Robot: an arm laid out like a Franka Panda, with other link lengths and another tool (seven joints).
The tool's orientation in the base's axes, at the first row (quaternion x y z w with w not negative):
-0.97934 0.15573 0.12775 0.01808
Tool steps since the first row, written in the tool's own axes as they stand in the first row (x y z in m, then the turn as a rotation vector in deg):
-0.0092 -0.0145 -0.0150 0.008 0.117 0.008
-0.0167 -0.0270 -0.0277 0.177 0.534 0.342
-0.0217 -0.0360 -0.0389 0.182 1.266 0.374
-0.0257 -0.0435 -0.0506 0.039 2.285 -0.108
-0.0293 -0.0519 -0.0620 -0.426 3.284 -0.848
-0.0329 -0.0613 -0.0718 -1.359 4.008 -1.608
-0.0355 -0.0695 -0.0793 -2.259 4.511 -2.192
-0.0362 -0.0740 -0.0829 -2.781 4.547 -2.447
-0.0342 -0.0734 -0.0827 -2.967 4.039 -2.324
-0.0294 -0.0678 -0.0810 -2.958 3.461 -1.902
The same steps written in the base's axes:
-0.0003 0.0154 0.0168 -0.031 -0.113 -0.009
-0.0002 0.0286 0.0309 -0.086 -0.535 -0.374
0.0007 0.0378 0.0430 -0.316 -1.230 -0.403
0.0022 0.0453 0.0553 -0.645 -2.193 0.104
0.0043 0.0535 0.0672 -1.201 -3.058 0.943
0.0063 0.0628 0.0776 -2.096 -3.524 1.920
0.0083 0.0708 0.0854 -2.936 -3.775 2.717
0.0099 0.0750 0.0891 -3.365 -3.672 3.097
0.0115 0.0738 0.0884 -3.408 -3.124 3.023
0.0138 0.0672 0.0855 -3.324 -2.545 2.611

